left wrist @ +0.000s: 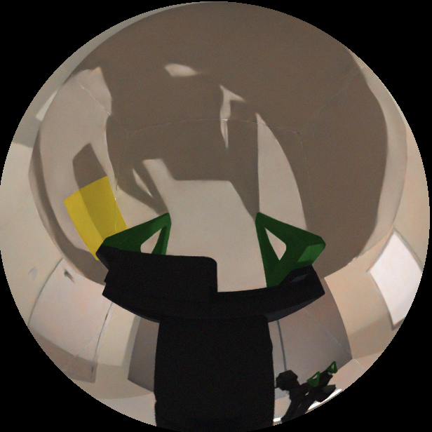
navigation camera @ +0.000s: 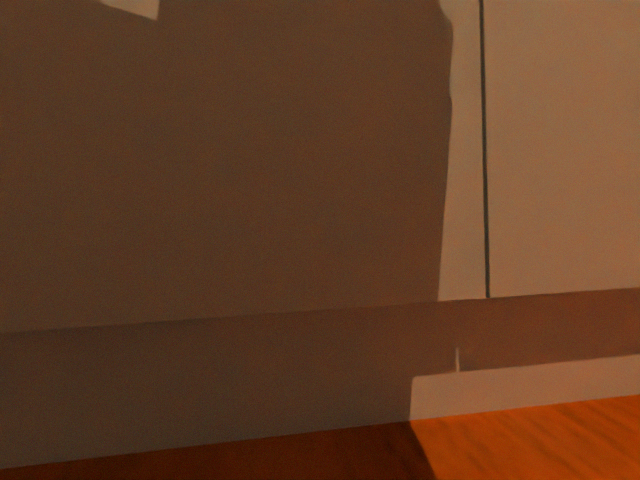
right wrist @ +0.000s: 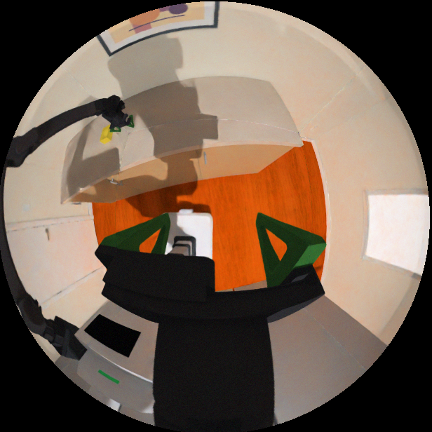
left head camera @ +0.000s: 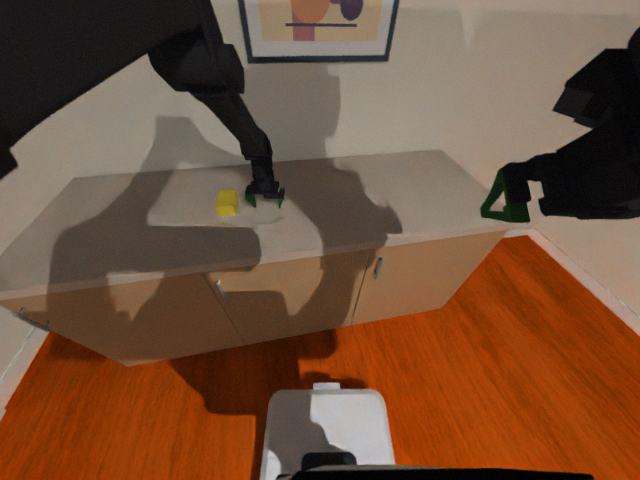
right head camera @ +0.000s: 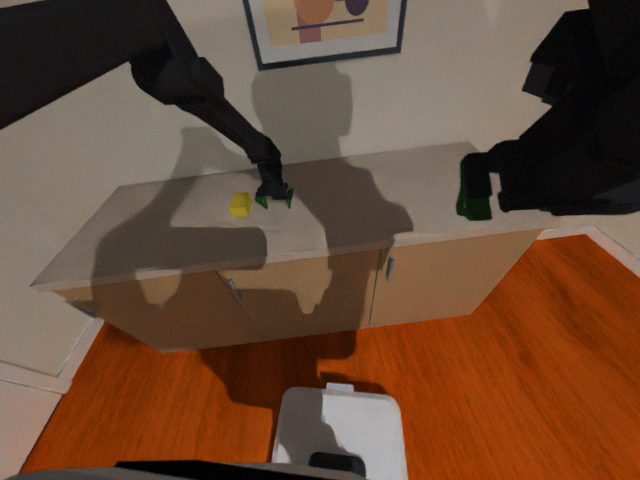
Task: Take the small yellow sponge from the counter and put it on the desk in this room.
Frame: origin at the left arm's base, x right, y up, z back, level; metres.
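Seen in the pictures: left gripper, fingertip midpoint: (left head camera: 267, 207) (right head camera: 278, 208); right gripper, fingertip midpoint: (left head camera: 514, 211) (right head camera: 498, 207).
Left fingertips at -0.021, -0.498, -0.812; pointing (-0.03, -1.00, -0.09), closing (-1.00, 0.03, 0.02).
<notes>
A point is followed by its place in that frame, as x, y, z.
The small yellow sponge (left head camera: 226, 202) @[-0.162, -0.455, -0.782] (right head camera: 240, 204) @[-0.157, -0.455, -0.782] (left wrist: 95, 212) (right wrist: 106, 134) rests on the counter (left head camera: 413, 175) @[0.626, -0.500, -1.060] (right head camera: 439, 170) @[0.655, -0.500, -1.063] (left wrist: 210, 220) (right wrist: 245, 100). My left gripper (left head camera: 265, 198) @[-0.021, -0.498, -0.812] (right head camera: 275, 199) @[-0.021, -0.498, -0.812] (left wrist: 212, 217) (right wrist: 126, 128) is open, its fingers a little to the right of the sponge in the head views, with nothing between them. In the left wrist view the sponge lies outside the left-hand finger, partly hidden by it. My right gripper (right wrist: 212, 217) is open and empty, at the right of the head views, away from the sponge. The desk is not recognisable in these views.
Cabinet doors (left head camera: 289, 294) @[0.058, -0.797, -0.599] (right head camera: 305, 289) @[0.082, -0.769, -0.604] (navigation camera: 558, 155) @[0.454, -1.117, -0.674] with handles form the counter's front. A wall with a framed picture (left head camera: 250, 49) @[-0.070, -0.062, -1.154] (right head camera: 261, 56) @[-0.063, -0.060, -1.155] stands behind it. The robot's white base (left head camera: 351, 413) @[0.327, -1.150, -0.228] (right head camera: 361, 413) @[0.321, -1.150, -0.242] stands on the orange wood floor (left head camera: 491, 361) @[1.231, -1.410, -0.501] (right head camera: 491, 387) @[1.010, -1.409, -0.437] before the cabinets.
</notes>
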